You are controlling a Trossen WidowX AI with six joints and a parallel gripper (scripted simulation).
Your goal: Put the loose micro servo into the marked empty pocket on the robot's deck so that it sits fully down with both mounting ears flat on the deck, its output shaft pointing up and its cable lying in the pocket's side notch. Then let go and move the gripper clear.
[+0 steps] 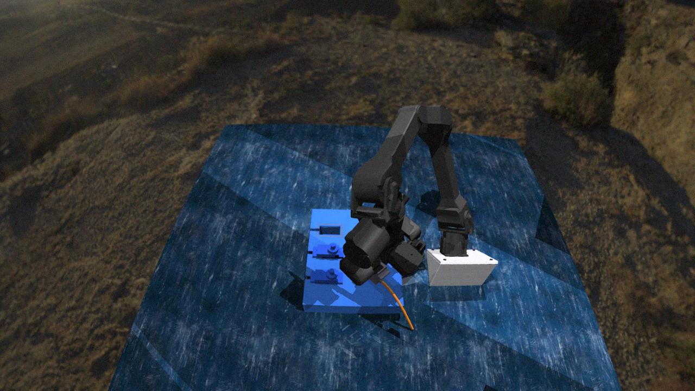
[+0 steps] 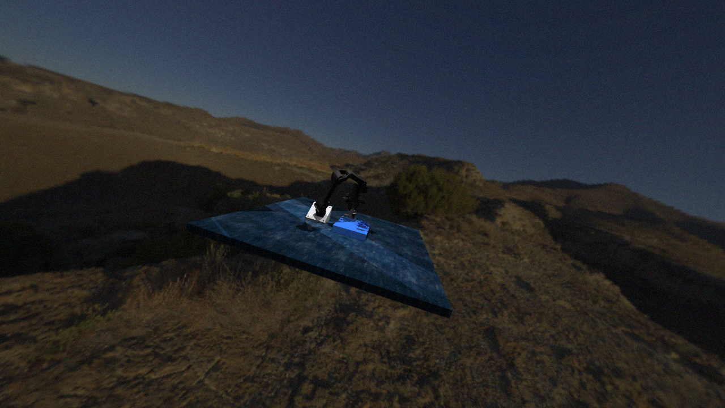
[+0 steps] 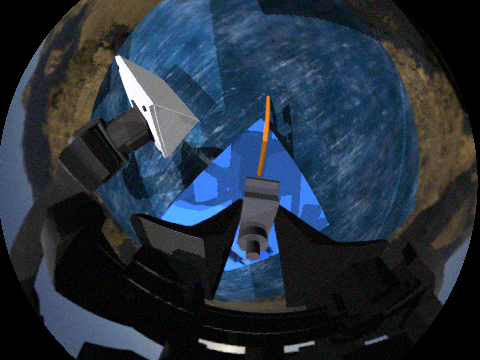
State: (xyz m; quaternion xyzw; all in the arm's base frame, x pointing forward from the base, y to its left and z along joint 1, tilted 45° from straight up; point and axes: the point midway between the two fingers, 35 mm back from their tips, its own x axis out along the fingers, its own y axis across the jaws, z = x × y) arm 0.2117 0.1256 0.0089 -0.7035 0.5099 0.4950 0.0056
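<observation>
My gripper tip is now 1 cm short of the blue deck, 9 cm to the left of it and 10 cm above it.
</observation>
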